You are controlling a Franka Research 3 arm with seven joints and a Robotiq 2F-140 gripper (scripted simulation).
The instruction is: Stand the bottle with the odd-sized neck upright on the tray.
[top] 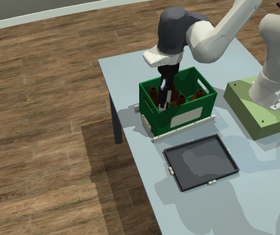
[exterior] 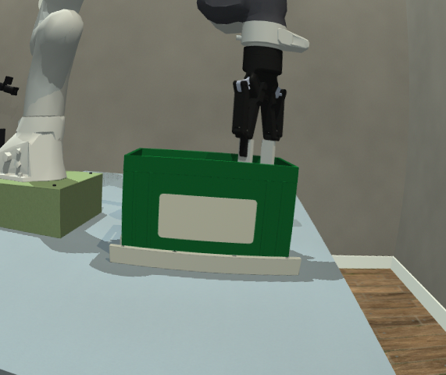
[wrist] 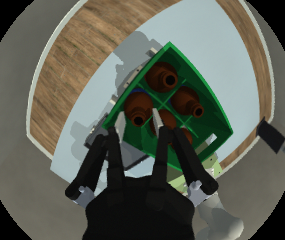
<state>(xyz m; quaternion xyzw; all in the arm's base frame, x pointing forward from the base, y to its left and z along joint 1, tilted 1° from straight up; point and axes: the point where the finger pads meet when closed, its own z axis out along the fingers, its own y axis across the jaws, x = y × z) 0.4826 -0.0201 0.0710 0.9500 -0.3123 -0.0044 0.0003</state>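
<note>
The green crate lies 90 mm below my hand, 80 mm behind it and 60 mm to the right of it. Round my hand: dark tray (210 mm to the left, 160 mm below, 100 mm behind); then bottle (100 mm to the right, 80 mm below, 70 mm behind).
</note>
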